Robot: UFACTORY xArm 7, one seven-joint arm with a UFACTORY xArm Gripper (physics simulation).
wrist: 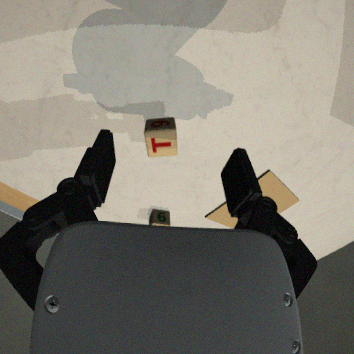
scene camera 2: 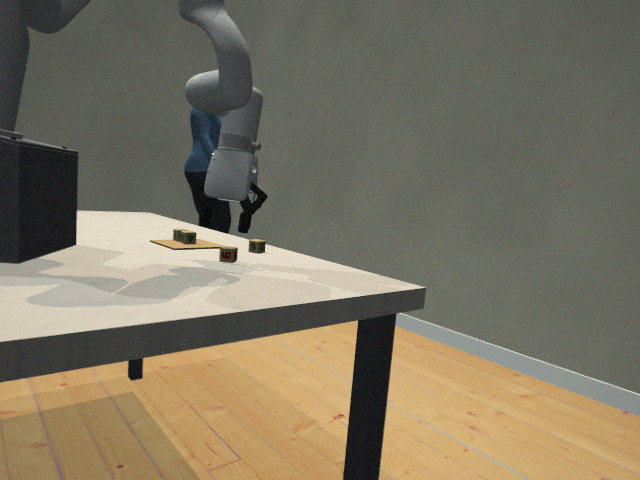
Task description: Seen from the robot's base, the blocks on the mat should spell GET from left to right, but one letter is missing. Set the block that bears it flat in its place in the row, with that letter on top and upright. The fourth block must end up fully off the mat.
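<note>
A wooden block [scene camera 2: 228, 254] [wrist: 161, 142] sits on the table off the mat, a red T on top, turned sideways in the wrist view, and a red 6- or 9-like mark on one side. Another block [scene camera 2: 256, 245] [wrist: 160, 217] with a green mark is also off the mat, partly cut off by the gripper housing in the wrist view. Two blocks [scene camera 2: 177, 235] [scene camera 2: 189, 237] stand together on the tan mat [scene camera 2: 206, 245] [wrist: 280, 192]; their tops cannot be read. My gripper [scene camera 2: 225, 227] [wrist: 172, 152] is open and empty, high above the table; one finger blends into dark legs behind.
A dark box [scene camera 2: 43, 201] stands on the table [scene camera 2: 155, 304] at the left in the scene view. A person [scene camera 2: 199, 144] in blue stands behind the table, partly hidden by the arm. The arm's shadow lies around the T block. The table's edge runs beyond the green-marked block.
</note>
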